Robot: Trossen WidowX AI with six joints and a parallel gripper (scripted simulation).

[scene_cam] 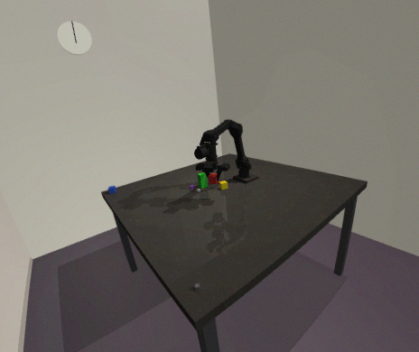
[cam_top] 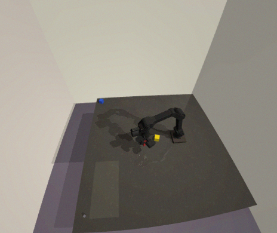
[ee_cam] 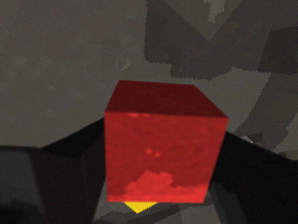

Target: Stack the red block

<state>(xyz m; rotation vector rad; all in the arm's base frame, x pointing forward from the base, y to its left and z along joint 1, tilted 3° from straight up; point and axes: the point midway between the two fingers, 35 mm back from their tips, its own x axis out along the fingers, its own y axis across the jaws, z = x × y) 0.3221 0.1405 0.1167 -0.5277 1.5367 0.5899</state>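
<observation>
Right now the small purple cube is 5 cm ahead of my gripper tip, 24 cm to the right of it and 10 cm below it. Round my gripper tip: red block: 1 cm above; small white cube: 3 cm ahead, 16 cm to the right, 10 cm below; yellow block: 12 cm behind, 10 cm to the right, 9 cm below.
</observation>
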